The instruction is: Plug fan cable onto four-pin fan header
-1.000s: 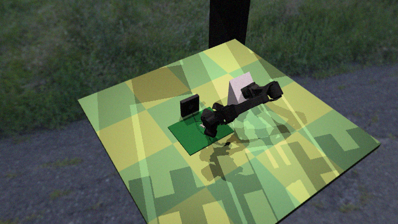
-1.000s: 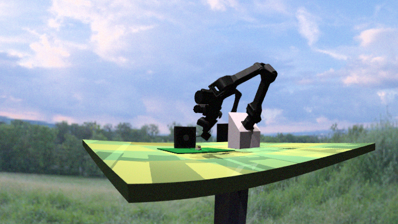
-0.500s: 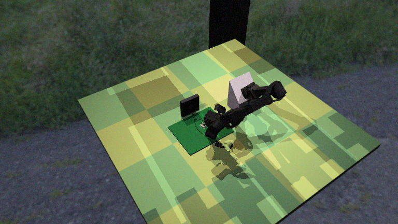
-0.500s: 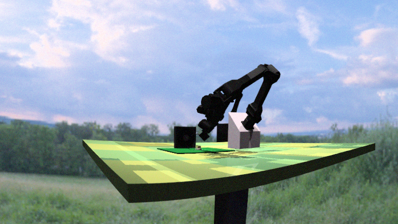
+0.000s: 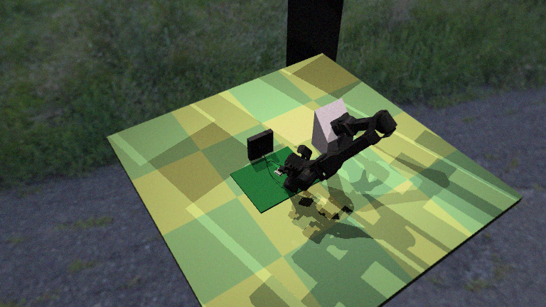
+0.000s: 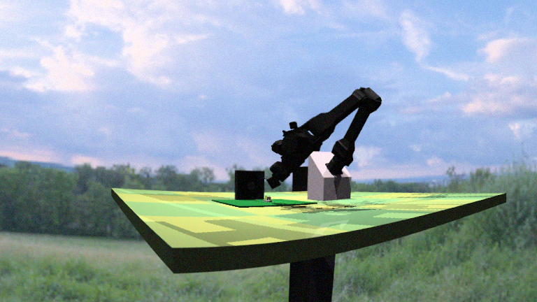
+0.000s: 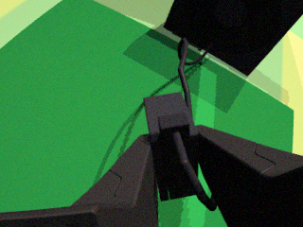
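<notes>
Right now the green board is 10 mm ahead of my gripper tip, 50 mm to the right of it and 100 mm below it. From my gripper tip the other things lie so: black plug (10 mm below); then black fan (20 mm behind, 190 mm to the right, 30 mm below).
</notes>
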